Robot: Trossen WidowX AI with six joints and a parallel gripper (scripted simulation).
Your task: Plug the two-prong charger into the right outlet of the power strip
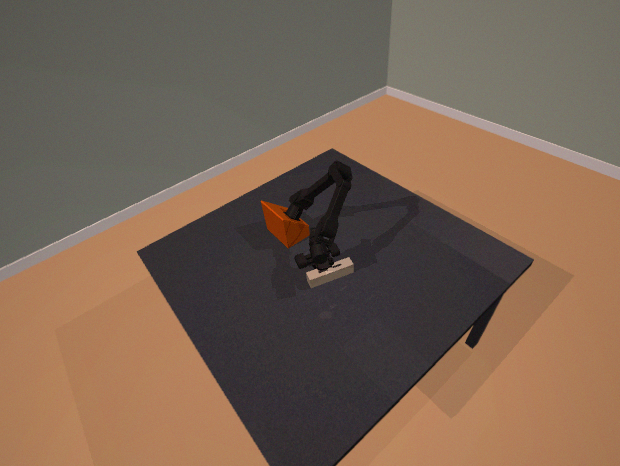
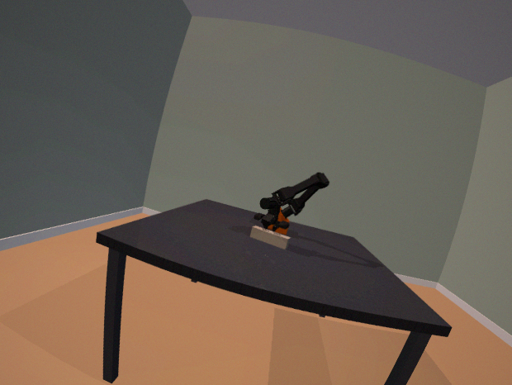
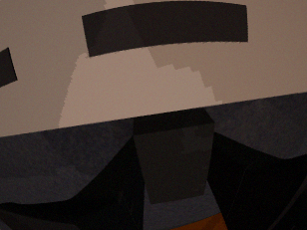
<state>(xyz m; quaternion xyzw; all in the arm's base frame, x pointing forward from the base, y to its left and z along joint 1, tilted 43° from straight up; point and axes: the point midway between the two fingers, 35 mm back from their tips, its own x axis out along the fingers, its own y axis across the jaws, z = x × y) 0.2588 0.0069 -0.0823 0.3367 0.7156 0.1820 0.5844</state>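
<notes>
Right now the dark charger is 2 cm ahead of my gripper tip and 1 cm above it.
</notes>
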